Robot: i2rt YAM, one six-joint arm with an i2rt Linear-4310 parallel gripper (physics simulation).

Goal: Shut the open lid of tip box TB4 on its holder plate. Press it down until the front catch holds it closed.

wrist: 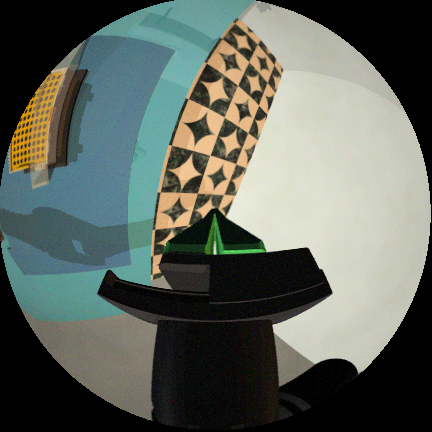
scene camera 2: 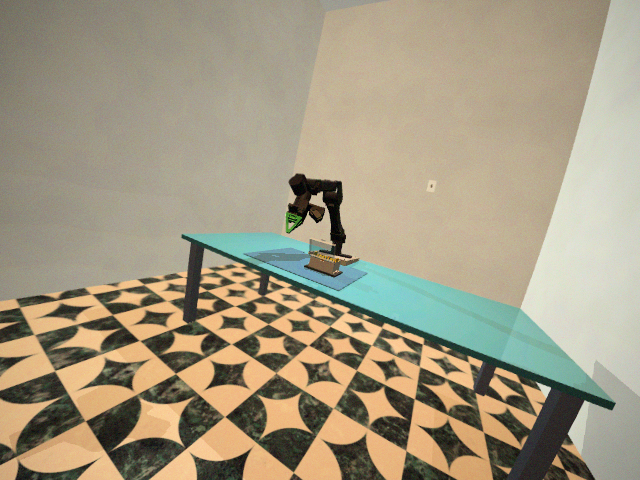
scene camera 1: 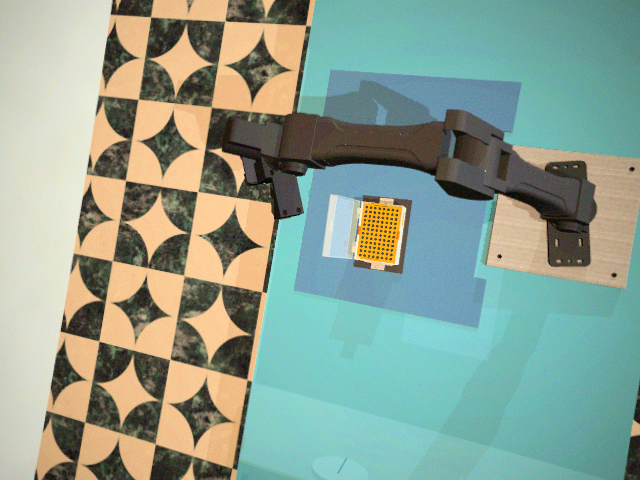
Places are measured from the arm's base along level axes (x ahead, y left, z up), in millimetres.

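Pixels of known places: gripper, fingertip midpoint: (wrist: 214,213) (scene camera 2: 287,232); arm's base, origin of the base link: (scene camera 2: 335,254) (scene camera 1: 566,214).
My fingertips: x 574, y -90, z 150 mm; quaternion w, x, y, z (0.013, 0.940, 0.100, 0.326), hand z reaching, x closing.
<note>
Ahead of a thing's pixels: the offset from my fingertips to its middle. "spot": to the spot under its first point. Level surfaces: height alone.
Tip box TB4, with an orange perforated rack (scene camera 1: 378,232) (scene camera 2: 324,264) (wrist: 35,122), sits on its dark holder plate (scene camera 1: 407,227) (wrist: 75,100). Its label is not readable. The clear lid @(spot: dx -149, dy +106, dz -64 mm) (scene camera 1: 339,226) (scene camera 2: 322,245) is open and stands up from the hinge side, on the left in scene camera 1. In the wrist view the lid @(spot: dx -147, dy +54, dz -22 mm) (wrist: 40,176) shows nearly edge-on at the far left. My gripper (scene camera 2: 288,230) (wrist: 214,213) is shut and empty, its green fingertips together. It is high above the table, apart from the lid, on the lid's side of the box. In scene camera 1 the arm hides the fingertips.
A blue mat @(dz -165 mm) (scene camera 1: 439,289) (scene camera 2: 347,281) (wrist: 107,200) lies under the box on the turquoise table @(dz -168 mm) (scene camera 1: 320,403) (scene camera 2: 439,310). The arm's wooden base board (scene camera 1: 522,217) is right of the mat in scene camera 1. The table edge and checkered floor (scene camera 1: 155,227) are at the left there.
</note>
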